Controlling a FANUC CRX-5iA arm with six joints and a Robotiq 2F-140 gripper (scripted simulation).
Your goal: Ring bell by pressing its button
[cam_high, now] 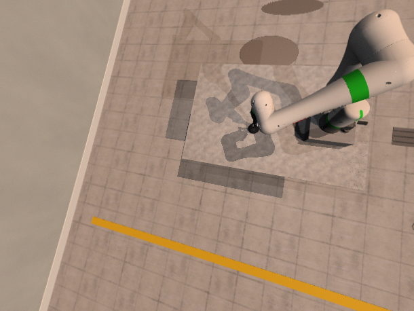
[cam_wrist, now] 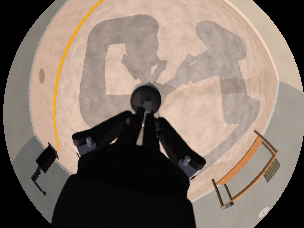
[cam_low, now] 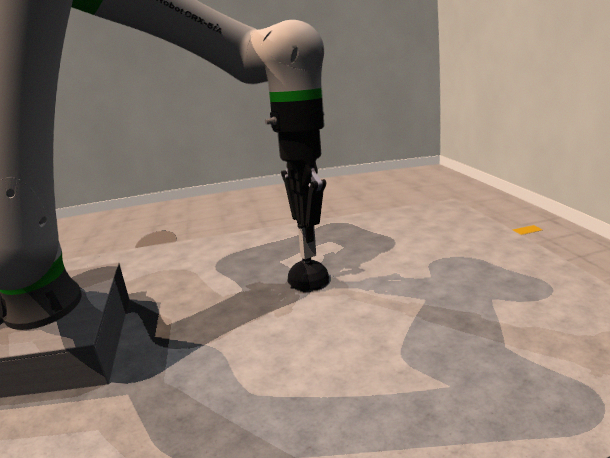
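Now: hand 1 cm to the right of the bell button and 4 cm above it. The rest, counted from my hand: black dome bell (1 cm to the left, 6 cm below).
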